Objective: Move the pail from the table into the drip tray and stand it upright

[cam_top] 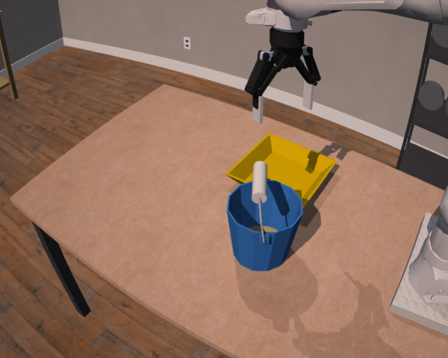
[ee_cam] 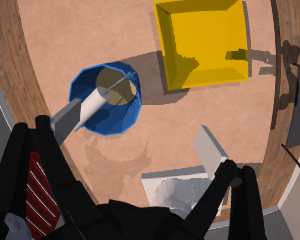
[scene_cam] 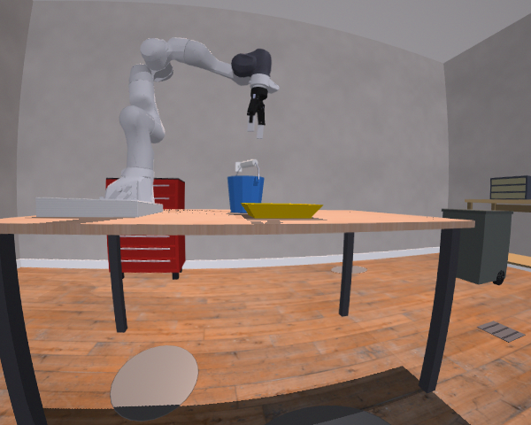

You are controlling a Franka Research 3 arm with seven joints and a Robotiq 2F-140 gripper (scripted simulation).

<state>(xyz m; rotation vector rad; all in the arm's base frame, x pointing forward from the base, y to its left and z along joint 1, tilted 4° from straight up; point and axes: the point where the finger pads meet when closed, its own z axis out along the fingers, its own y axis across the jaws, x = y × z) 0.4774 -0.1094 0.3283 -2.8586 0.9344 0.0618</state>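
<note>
Right now the pail handle is 150 mm below my hand, 120 mm to the left of it and 10 mm ahead of it. From my hand the other things lie so: blue pail 210 mm below, 120 mm to the left; yellow drip tray 340 mm below, 180 mm to the right, 20 mm ahead.
</note>
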